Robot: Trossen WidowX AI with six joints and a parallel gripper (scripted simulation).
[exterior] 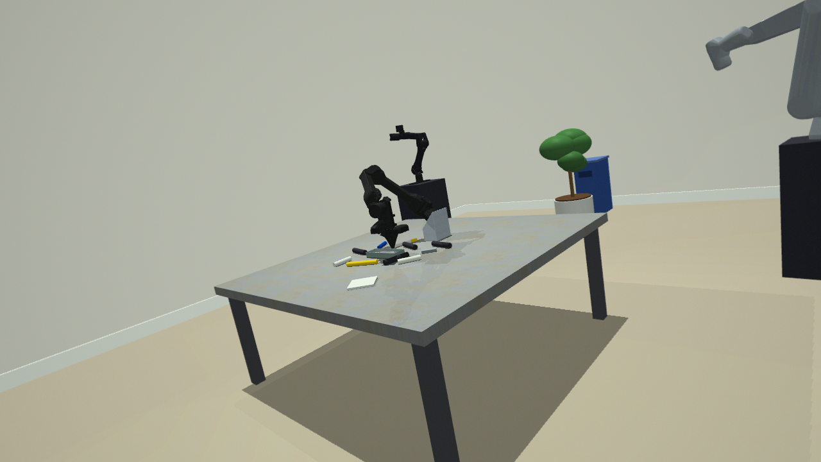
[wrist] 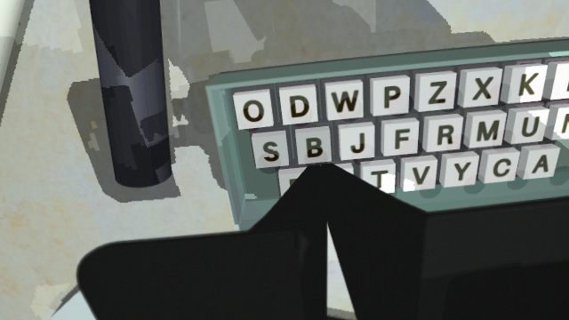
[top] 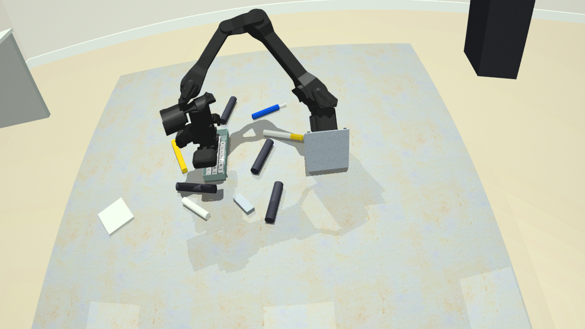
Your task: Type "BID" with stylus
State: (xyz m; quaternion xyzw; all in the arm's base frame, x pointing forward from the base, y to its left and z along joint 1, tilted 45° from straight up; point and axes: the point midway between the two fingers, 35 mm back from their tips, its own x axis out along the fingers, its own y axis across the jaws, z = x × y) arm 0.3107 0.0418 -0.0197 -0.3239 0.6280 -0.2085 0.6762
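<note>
My gripper tip is 6 cm to the left of the green keyboard tray, 2 cm above it and 1 cm short of it. Round my gripper tip: grey block 12 cm to the left, 10 cm behind, 3 cm below; yellow cylinder 13 cm ahead, 6 cm to the right, 3 cm below; white-and-yellow marker 19 cm behind, 13 cm to the right, 3 cm below.
</note>
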